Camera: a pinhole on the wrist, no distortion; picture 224 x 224 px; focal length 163.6 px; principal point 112.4 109.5 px. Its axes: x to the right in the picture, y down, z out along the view. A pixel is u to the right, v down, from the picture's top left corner.
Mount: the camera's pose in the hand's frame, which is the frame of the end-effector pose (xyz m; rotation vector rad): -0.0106 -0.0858 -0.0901 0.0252 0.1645 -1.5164
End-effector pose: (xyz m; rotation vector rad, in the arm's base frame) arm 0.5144 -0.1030 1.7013 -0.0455 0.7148 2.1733
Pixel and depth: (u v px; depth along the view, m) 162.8 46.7 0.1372
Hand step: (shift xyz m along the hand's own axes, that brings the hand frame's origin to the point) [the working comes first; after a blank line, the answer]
In the camera's frame: 0.0423 -0.0527 0.1372

-0.0484 -0.1470 0.0448
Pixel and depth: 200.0 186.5 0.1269
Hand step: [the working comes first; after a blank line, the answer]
In the camera's frame: 0.0679 0.0597 0.1269

0.0636 -0.1649 0.0218
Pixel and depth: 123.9 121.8 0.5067
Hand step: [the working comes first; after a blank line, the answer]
In the camera's frame: 0.0356 0.0381 0.5067

0.0756 -0.1792 0.4032
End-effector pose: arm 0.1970 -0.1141 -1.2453 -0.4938 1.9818 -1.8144
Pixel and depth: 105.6 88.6 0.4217
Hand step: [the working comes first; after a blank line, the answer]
In the camera's frame: -0.0175 -0.0539 0.4217

-0.0262 -0.1216 0.3336
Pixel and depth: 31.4 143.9 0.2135
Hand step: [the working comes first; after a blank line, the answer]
In the camera's frame: -0.1057 0.0449 0.2135

0.0489 -0.0039 0.1302
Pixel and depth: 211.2 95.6 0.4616
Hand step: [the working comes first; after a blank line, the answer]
In the camera's frame: 0.2788 -0.0392 0.4616

0.0056 -0.4192 0.3352
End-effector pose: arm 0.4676 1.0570 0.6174 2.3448 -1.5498 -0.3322
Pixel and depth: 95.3 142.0 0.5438
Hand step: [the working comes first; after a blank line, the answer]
In the camera's frame: -0.0568 0.1080 0.5438

0.1443 -0.0880 0.4453
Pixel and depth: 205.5 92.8 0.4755
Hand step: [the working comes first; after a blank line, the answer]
In the camera's frame: 0.2706 -0.0485 0.4755

-0.0028 -0.4133 0.3508
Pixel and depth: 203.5 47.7 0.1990
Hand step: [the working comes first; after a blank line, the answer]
In the camera's frame: 0.1108 -0.0752 0.1990

-0.0620 -0.2235 0.0994
